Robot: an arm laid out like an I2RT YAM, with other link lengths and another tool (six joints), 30 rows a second.
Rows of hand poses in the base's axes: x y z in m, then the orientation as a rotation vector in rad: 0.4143, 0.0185, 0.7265, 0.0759, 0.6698, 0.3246; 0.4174, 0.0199, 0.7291, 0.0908, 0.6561, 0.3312; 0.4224, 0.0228, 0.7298, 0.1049, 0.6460, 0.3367; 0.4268, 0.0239, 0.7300, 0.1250, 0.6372, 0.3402; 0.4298, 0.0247, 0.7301, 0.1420, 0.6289, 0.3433; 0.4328, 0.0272, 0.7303, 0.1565, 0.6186, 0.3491; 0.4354, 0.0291, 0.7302, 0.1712, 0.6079, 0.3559; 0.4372, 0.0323, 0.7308, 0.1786, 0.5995, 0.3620; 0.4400, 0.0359, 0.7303, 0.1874, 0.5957, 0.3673; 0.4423, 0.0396, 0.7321, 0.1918, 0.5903, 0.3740
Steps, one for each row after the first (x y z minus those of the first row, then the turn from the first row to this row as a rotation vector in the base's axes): 0.0031, 0.0014, 0.0026, 0.0177, -0.0110, 0.0004; 0.0081, 0.0043, 0.0033, 0.0338, -0.0186, 0.0004; 0.0125, 0.0054, 0.0035, 0.0546, -0.0238, -0.0033; 0.0155, 0.0062, 0.0036, 0.0724, -0.0291, -0.0063; 0.0185, 0.0087, 0.0038, 0.0890, -0.0367, -0.0062; 0.0211, 0.0106, 0.0037, 0.1062, -0.0446, -0.0051; 0.0229, 0.0138, 0.0043, 0.1163, -0.0515, -0.0023; 0.0257, 0.0174, 0.0038, 0.1266, -0.0537, -0.0004; 0.0280, 0.0211, 0.0056, 0.1336, -0.0581, 0.0041
